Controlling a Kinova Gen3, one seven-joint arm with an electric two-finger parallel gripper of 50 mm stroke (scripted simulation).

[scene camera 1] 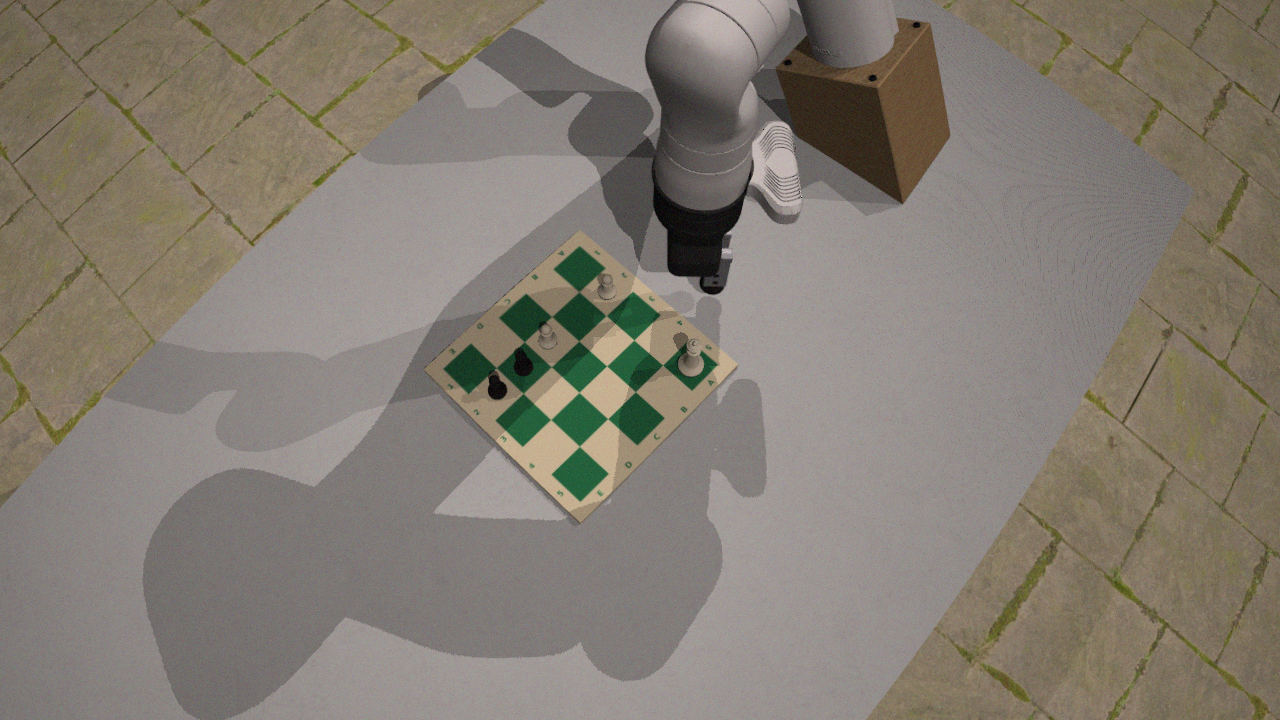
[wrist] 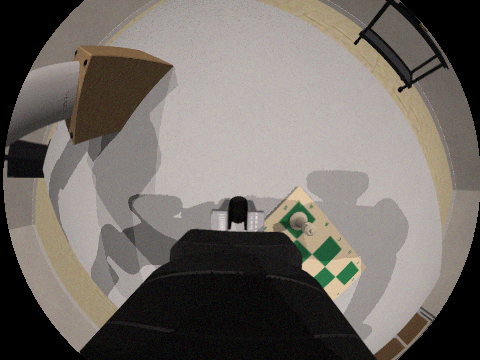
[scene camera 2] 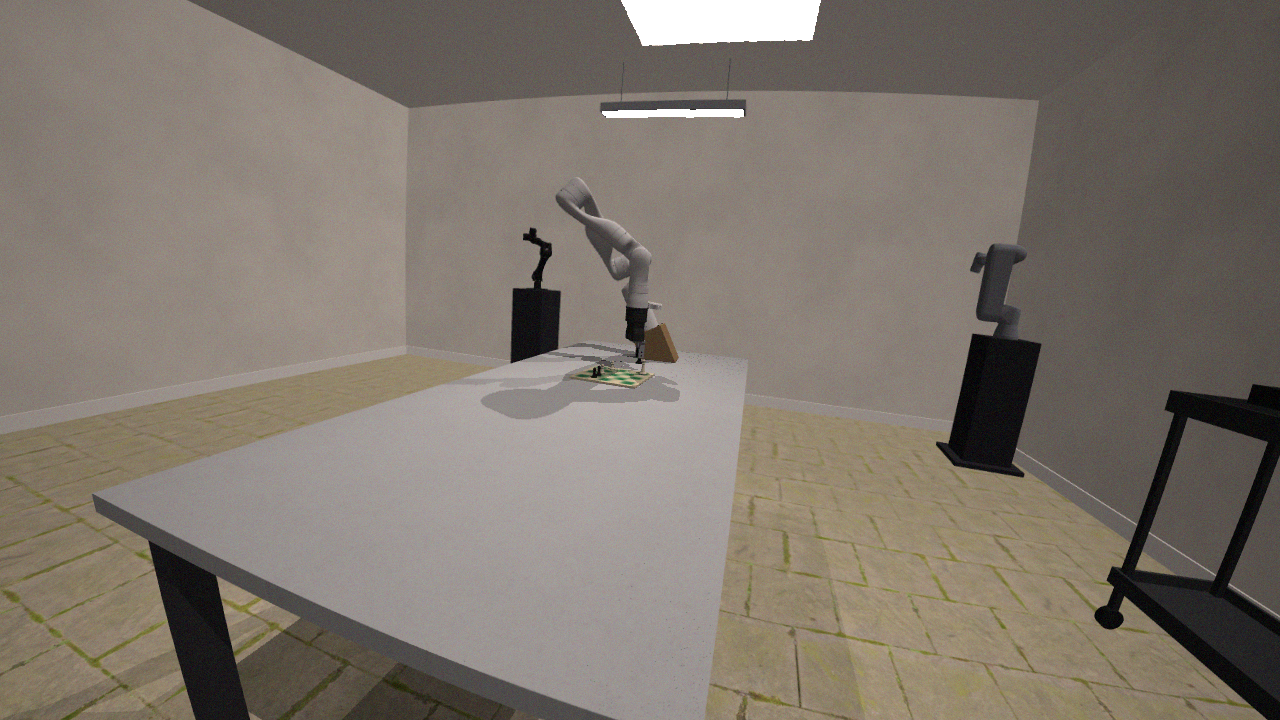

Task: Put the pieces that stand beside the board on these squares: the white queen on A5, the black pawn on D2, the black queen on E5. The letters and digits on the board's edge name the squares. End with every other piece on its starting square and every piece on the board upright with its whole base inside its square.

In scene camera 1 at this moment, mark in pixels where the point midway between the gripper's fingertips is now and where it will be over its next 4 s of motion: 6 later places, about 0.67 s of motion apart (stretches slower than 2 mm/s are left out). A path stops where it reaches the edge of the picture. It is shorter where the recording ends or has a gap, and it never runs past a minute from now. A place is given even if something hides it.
The gripper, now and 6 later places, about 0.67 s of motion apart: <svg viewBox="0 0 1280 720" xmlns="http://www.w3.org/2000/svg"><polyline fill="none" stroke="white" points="713,273 717,241 696,278 584,416 574,434 573,454 578,466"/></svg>
